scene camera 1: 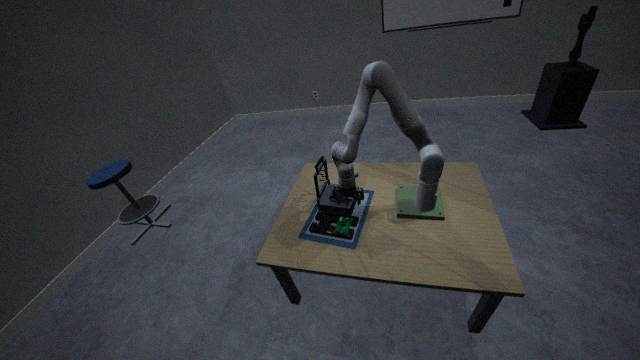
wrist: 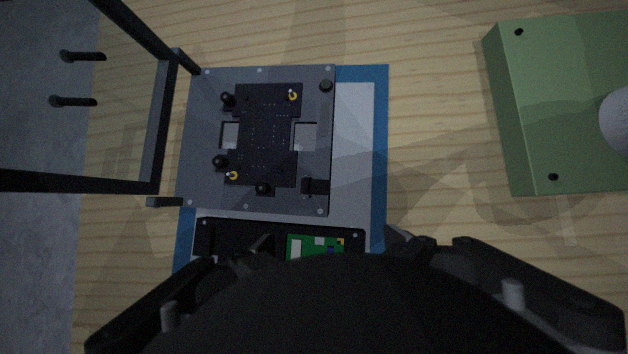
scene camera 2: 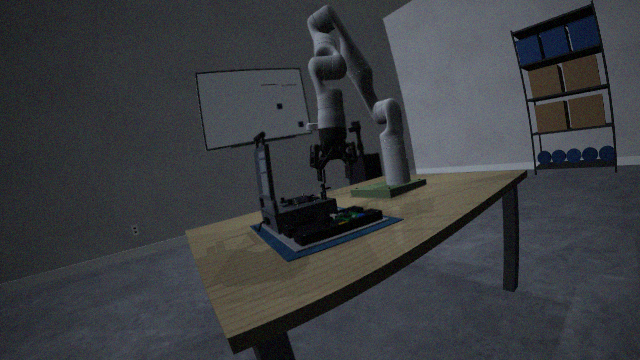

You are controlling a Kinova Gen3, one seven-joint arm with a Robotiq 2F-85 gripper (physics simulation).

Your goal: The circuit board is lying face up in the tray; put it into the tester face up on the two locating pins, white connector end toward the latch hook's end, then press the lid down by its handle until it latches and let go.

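Places are measured from the arm's base along level axes (x ahead, y left, z up), in centimetres.
Pixels of known places: gripper, fingertip midpoint: (scene camera 1: 348, 203) (wrist: 328, 241) (scene camera 2: 336, 180); arm's base at its link origin: (scene camera 1: 423, 205) (scene camera 2: 398, 183).
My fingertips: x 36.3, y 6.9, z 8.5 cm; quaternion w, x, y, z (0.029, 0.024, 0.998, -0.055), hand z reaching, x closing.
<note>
Ahead of a thing's pixels: the offset from my fingertips to its top centre. Level surfaces: height alone.
The green circuit board @(dx +3.2, dy +6.4, dz -8.3 cm) (scene camera 1: 344, 226) (scene camera 2: 356, 215) (wrist: 314, 240) lies face up in the black tray (scene camera 1: 318, 231) (scene camera 2: 325, 233) (wrist: 235, 229); its white connector @(dx +4.7, dy +2.5, dz -8.3 cm) (wrist: 296, 248) is at its left in the wrist view, where the gripper body hides its lower part. The grey tester (scene camera 1: 327, 204) (scene camera 2: 310, 215) (wrist: 205, 120) stands beside the tray. Its lid @(dx +14.4, dy -13.1, dz +17.2 cm) (scene camera 1: 317, 186) (scene camera 2: 264, 172) (wrist: 161, 120) stands upright. Two locating pins (wrist: 292, 95) (wrist: 232, 175) show in the empty nest. The latch hook @(dx +0.7, dy -4.5, dz -0.3 cm) (scene camera 2: 324, 191) (wrist: 308, 185) is at the tester's right side. My gripper (scene camera 2: 335, 176) (wrist: 328, 241) is open and empty, above the tester and tray area.
A blue-bordered mat @(dz -10.8 cm) (scene camera 1: 364, 212) (scene camera 2: 287, 253) (wrist: 380, 150) lies under tester and tray on the wooden table @(dz -11.0 cm) (scene camera 1: 425, 255) (scene camera 2: 280, 285) (wrist: 430, 100). The green base plate (scene camera 1: 406, 202) (scene camera 2: 370, 191) (wrist: 540, 110) carries the arm. The raised lid is a tall obstacle at the tester's left.
</note>
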